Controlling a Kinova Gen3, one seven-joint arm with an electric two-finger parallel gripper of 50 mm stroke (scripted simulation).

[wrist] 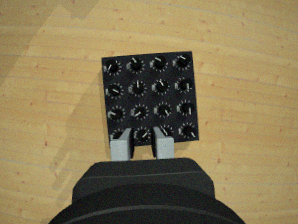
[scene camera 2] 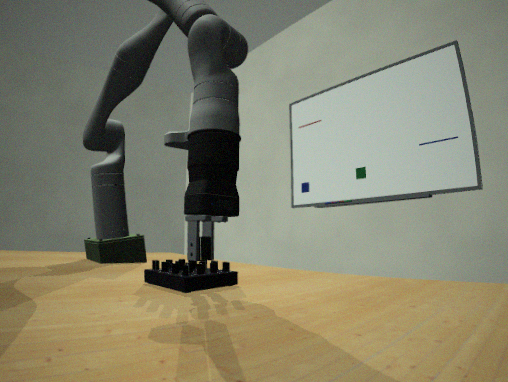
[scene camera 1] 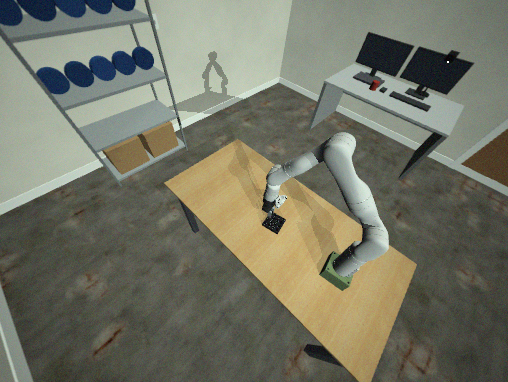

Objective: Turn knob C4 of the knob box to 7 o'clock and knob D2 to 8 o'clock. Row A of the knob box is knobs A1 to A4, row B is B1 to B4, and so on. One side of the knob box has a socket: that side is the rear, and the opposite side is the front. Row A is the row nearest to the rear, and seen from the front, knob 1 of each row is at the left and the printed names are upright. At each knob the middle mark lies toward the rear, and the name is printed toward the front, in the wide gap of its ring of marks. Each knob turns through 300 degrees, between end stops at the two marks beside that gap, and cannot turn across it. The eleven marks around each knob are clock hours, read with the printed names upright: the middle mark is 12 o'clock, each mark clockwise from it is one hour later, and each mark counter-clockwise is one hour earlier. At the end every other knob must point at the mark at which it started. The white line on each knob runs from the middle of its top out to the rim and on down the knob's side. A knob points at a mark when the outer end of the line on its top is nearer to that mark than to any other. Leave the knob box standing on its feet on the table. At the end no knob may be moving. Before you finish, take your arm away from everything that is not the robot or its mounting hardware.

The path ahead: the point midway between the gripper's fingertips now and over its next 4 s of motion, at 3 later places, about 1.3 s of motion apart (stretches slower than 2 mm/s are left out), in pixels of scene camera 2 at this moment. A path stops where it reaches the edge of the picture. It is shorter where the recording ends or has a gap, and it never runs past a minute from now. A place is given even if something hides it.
The gripper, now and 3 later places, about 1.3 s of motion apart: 200, 260; 200, 268; 200, 244; 190, 237
